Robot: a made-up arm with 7 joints.
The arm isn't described. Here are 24 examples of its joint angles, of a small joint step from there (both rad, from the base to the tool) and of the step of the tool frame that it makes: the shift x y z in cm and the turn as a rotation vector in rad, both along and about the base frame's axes.
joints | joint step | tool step
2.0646 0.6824 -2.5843 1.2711 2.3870 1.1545 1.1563 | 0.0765 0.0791 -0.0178 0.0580 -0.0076 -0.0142 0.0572 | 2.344 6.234 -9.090 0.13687 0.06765 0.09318
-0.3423 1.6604 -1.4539 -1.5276 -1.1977 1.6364 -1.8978 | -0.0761 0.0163 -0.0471 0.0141 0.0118 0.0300 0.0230 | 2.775 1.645 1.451 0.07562 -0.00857 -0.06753
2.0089 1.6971 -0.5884 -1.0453 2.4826 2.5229 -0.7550 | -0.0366 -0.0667 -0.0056 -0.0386 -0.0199 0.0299 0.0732 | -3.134 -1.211 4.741 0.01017 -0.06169 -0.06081
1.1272 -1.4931 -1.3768 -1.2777 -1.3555 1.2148 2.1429 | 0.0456 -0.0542 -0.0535 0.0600 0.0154 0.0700 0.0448 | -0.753 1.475 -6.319 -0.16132 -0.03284 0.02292
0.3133 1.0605 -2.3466 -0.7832 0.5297 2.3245 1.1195 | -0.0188 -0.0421 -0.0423 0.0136 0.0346 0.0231 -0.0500 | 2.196 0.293 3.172 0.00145 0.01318 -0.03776
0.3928 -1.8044 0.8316 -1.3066 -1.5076 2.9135 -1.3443 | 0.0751 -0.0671 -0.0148 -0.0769 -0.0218 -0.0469 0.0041 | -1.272 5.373 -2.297 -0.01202 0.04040 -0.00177
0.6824 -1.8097 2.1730 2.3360 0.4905 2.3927 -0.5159 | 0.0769 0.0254 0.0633 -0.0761 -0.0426 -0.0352 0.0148 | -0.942 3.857 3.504 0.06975 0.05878 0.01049
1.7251 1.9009 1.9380 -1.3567 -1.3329 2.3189 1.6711 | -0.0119 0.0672 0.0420 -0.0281 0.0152 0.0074 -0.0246 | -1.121 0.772 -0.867 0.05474 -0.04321 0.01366
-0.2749 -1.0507 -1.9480 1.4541 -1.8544 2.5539 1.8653 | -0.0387 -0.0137 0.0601 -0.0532 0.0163 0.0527 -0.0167 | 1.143 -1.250 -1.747 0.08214 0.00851 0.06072
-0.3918 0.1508 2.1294 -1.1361 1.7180 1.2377 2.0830 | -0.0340 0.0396 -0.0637 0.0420 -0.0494 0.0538 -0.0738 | -7.208 3.346 1.109 -0.04607 0.08698 -0.11408
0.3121 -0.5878 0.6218 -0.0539 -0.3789 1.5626 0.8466 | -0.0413 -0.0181 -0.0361 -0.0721 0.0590 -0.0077 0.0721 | -0.791 -4.049 -0.516 0.08639 -0.01604 0.02025
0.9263 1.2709 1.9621 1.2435 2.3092 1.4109 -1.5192 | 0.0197 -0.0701 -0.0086 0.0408 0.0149 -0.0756 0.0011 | 0.292 0.299 3.760 -0.08402 0.00820 0.04552
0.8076 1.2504 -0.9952 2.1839 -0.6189 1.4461 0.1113 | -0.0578 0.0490 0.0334 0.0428 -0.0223 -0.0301 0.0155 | -3.934 0.577 -0.655 -0.00690 -0.00401 -0.00834
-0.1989 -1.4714 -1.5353 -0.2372 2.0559 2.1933 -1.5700 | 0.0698 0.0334 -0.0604 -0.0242 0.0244 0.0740 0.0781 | 0.777 7.446 2.266 0.02448 -0.10284 0.10532
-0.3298 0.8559 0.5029 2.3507 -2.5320 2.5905 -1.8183 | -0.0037 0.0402 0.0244 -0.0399 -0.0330 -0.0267 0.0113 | -1.464 1.638 -0.106 -0.05567 -0.09391 0.01109
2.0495 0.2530 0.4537 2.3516 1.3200 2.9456 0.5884 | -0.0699 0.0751 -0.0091 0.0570 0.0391 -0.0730 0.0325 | 2.850 -1.178 -0.835 -0.02579 0.04928 -0.04154
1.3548 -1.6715 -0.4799 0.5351 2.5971 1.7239 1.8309 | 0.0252 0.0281 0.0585 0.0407 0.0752 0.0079 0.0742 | -4.681 1.151 0.680 0.06288 0.15850 -0.08934
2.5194 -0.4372 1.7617 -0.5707 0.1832 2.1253 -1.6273 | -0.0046 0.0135 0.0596 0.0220 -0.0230 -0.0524 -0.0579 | -0.659 0.315 0.760 0.04898 -0.06427 0.03993
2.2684 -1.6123 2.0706 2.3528 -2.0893 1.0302 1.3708 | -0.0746 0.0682 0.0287 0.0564 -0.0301 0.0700 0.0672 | 6.584 0.307 0.845 -0.01096 0.06933 0.01775
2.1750 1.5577 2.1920 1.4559 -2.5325 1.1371 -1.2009 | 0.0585 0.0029 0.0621 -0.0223 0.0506 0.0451 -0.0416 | 7.721 2.241 -2.072 0.05286 -0.05694 0.03391
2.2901 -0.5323 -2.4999 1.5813 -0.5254 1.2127 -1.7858 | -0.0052 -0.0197 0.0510 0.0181 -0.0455 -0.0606 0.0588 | 0.997 3.547 -1.817 0.00650 0.03963 -0.02034
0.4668 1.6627 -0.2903 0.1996 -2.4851 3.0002 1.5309 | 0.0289 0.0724 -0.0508 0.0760 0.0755 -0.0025 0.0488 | 1.921 -3.711 -3.833 -0.03214 -0.00587 0.11239
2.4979 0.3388 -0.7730 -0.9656 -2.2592 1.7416 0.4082 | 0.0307 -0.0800 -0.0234 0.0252 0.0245 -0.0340 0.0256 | -4.053 3.981 4.283 -0.04367 -0.09405 0.05495
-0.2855 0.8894 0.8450 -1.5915 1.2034 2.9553 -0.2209 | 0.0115 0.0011 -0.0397 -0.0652 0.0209 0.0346 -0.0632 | 1.360 0.388 -2.543 -0.01384 -0.02054 0.02408
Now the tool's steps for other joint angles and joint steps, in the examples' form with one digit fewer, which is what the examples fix.
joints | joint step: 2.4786 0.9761 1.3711 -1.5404 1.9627 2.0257 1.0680 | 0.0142 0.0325 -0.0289 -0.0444 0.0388 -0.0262 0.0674
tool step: 0.38 1.25 -4.35 0.0377 0.1569 0.0407
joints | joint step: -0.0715 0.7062 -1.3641 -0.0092 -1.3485 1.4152 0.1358 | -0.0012 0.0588 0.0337 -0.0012 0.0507 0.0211 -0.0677
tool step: -5.66 1.34 -4.68 -0.0156 -0.0350 0.0102
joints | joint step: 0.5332 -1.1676 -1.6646 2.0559 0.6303 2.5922 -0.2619 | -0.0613 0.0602 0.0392 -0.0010 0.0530 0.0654 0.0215
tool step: -2.96 -2.99 -0.26 0.0132 -0.1067 -0.0054
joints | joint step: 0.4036 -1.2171 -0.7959 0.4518 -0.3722 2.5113 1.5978 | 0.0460 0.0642 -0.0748 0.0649 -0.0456 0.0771 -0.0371
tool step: -2.23 0.60 3.97 -0.1023 -0.1043 0.0283
